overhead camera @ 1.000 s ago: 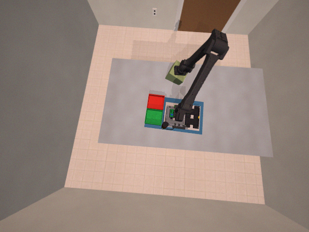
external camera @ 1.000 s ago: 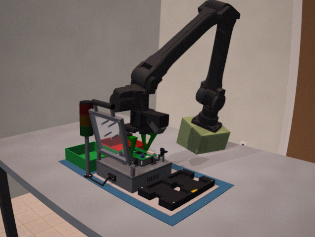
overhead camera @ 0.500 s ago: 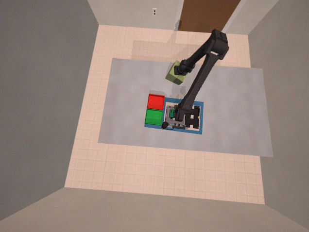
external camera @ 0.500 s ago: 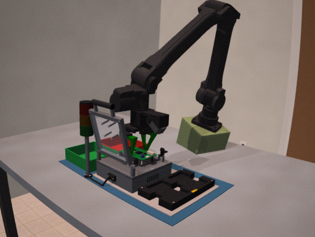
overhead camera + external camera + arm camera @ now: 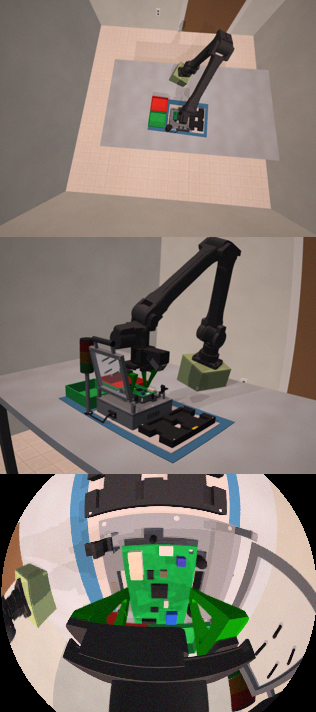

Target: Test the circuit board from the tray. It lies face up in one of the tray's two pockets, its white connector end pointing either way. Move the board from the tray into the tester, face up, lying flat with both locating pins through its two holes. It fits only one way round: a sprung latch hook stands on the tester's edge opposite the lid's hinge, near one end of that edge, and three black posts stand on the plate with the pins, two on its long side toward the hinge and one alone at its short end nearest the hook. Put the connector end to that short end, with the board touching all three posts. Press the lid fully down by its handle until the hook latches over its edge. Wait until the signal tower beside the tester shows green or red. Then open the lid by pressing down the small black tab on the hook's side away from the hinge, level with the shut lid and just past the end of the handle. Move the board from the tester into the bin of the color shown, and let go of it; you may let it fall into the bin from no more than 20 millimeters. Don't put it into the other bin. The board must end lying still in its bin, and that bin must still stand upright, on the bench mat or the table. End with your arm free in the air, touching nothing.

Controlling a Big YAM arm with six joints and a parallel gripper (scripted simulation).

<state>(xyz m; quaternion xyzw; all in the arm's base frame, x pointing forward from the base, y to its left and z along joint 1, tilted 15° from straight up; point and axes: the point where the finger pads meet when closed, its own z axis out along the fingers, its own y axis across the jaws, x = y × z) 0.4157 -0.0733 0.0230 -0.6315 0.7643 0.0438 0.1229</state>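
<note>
Now: the tester plate 2 cm below my hand and 1 cm ahead of it. Also, from my hand: clear lid: 12 cm ahead, 9 cm above, 2 cm to the right; then latch hook: 7 cm to the left, 5 cm behind; then green bin: 21 cm to the right, 8 cm below, 1 cm ahead.
</note>
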